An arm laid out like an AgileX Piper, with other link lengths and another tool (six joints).
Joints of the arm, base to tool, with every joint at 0 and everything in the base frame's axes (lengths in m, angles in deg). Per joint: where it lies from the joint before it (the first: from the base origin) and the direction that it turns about. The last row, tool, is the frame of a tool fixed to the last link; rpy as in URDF.
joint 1: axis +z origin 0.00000 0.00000 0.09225
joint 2: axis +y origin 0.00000 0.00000 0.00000
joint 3: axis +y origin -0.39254 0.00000 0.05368
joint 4: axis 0.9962 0 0.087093 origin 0.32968 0.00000 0.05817
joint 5: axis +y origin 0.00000 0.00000 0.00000
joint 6: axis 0.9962 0 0.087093 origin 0.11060 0.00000 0.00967
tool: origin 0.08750 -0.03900 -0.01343 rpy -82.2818 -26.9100 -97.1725
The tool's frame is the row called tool.
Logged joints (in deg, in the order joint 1, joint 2, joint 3, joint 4, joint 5, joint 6), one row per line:
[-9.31 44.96 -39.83 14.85 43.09 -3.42]
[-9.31 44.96 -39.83 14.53 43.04 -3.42]
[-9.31 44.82 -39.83 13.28 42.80 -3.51]
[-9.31 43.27 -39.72 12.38 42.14 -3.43]
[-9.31 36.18 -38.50 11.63 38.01 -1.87]
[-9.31 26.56 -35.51 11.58 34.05 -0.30]
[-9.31 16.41 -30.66 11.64 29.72 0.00]
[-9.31 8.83 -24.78 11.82 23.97 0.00]
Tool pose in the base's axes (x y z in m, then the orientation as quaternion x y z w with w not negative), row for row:
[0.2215 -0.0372 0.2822 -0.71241 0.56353 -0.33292 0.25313]
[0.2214 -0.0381 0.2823 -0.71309 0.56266 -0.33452 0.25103]
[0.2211 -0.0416 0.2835 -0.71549 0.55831 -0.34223 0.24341]
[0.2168 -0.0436 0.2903 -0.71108 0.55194 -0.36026 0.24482]
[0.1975 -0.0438 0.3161 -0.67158 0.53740 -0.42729 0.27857]
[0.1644 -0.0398 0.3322 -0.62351 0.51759 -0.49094 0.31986]
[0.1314 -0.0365 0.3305 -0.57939 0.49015 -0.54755 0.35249]
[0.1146 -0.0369 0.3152 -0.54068 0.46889 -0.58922 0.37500]
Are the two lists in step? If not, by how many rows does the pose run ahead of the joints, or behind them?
They are in step.
